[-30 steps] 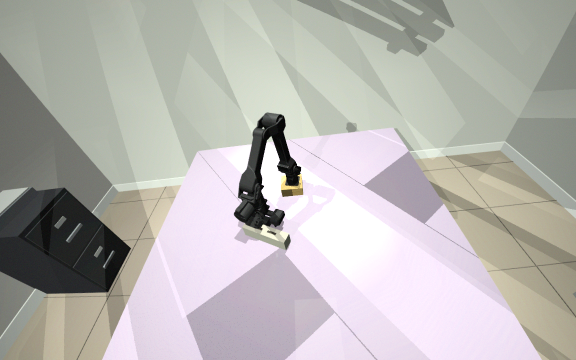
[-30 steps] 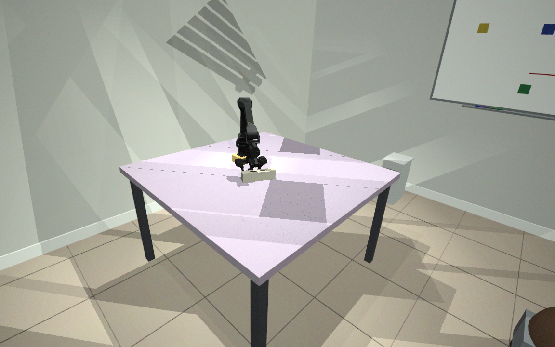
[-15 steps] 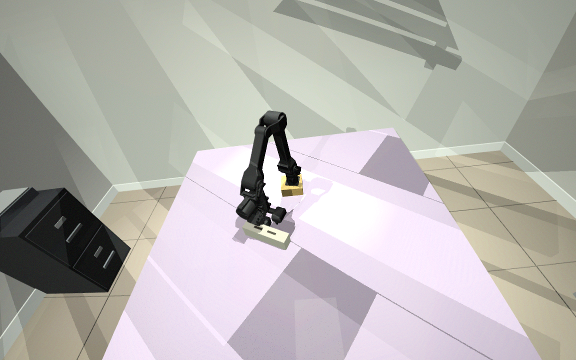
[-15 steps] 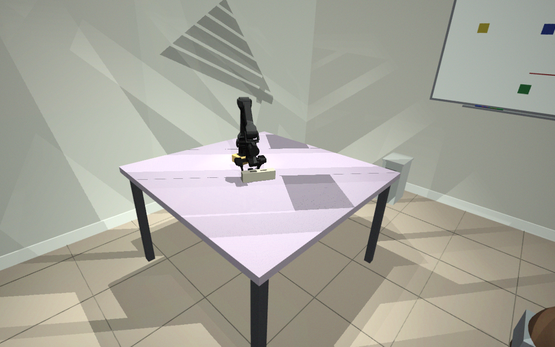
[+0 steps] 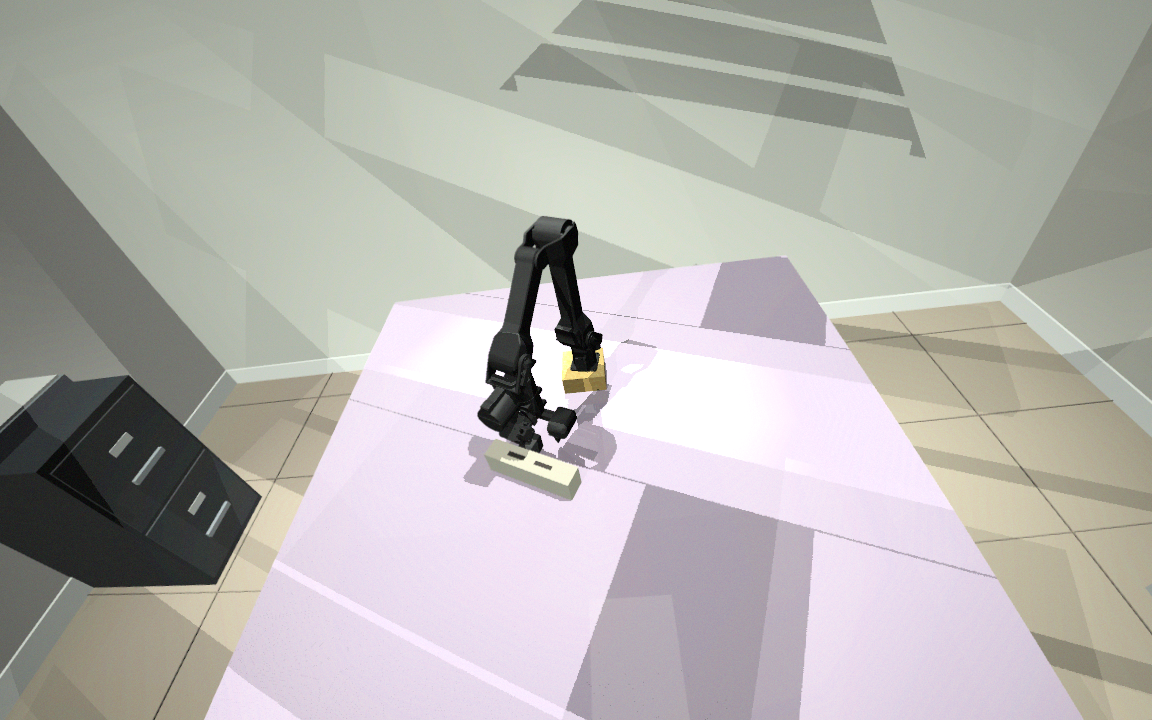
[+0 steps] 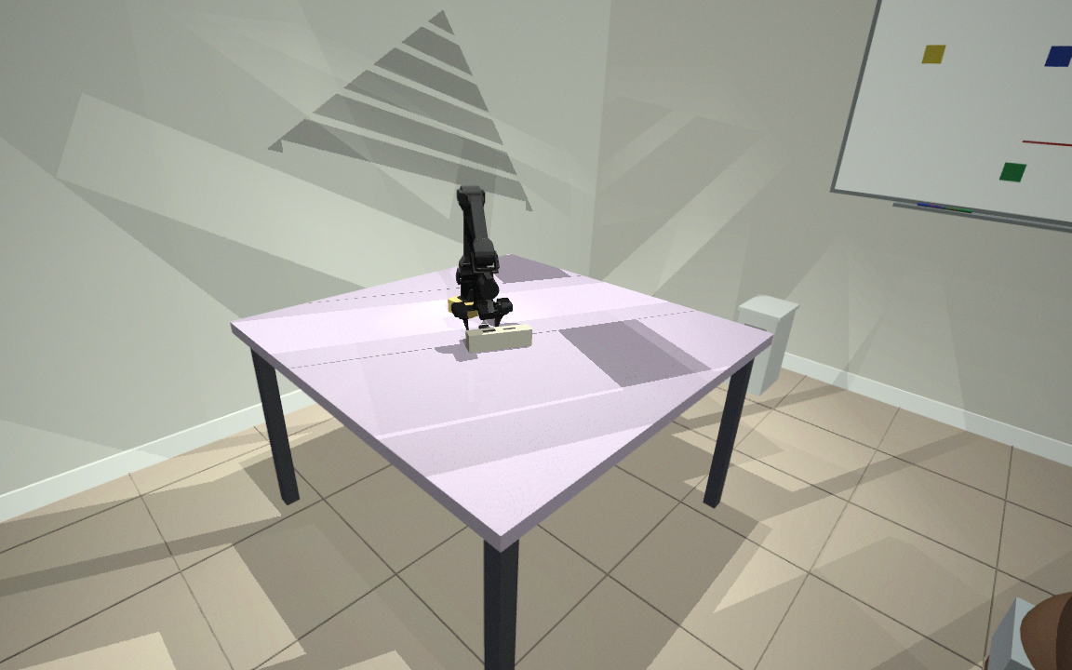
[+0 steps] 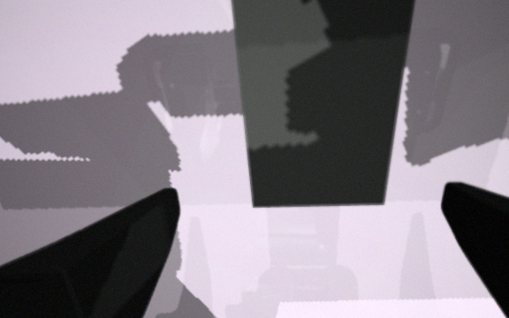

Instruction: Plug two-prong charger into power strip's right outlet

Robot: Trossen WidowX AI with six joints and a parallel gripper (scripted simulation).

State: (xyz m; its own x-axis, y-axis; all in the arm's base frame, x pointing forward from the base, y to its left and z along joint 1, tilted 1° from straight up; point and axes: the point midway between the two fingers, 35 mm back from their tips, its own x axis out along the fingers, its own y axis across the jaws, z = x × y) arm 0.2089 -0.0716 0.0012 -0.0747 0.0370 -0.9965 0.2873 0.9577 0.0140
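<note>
Now: the two-prong charger 6 cm ahead of my gripper tip, 2 cm to the right of it and 1 cm above it.
</note>
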